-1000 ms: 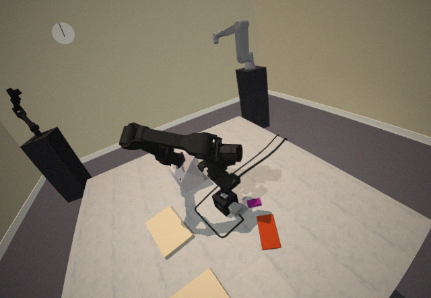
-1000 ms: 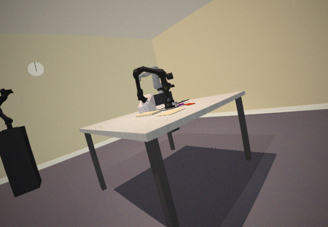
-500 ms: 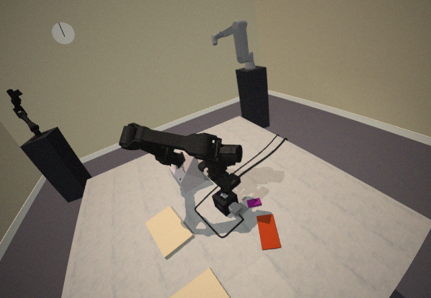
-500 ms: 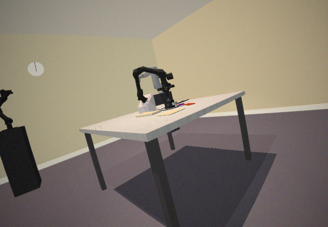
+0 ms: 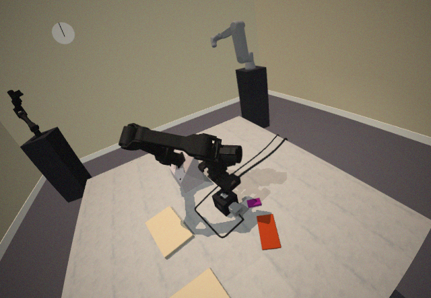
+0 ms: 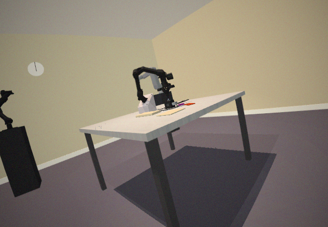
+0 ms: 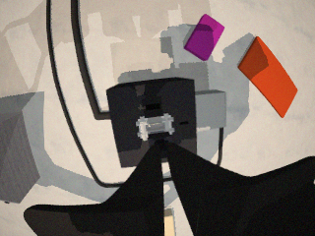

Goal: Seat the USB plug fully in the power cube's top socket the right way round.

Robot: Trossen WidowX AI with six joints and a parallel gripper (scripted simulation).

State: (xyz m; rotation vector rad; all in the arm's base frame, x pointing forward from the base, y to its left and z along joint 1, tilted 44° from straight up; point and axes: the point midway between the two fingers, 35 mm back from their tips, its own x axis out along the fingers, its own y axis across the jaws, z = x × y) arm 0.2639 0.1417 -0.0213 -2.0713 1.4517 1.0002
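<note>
The USB plug is 20 mm below my gripper tip. From my gripper tip the other things lie so: orange card (190 mm ahead, 90 mm to the left, 120 mm below); purple block (50 mm ahead, 110 mm to the left, 120 mm below).
</note>
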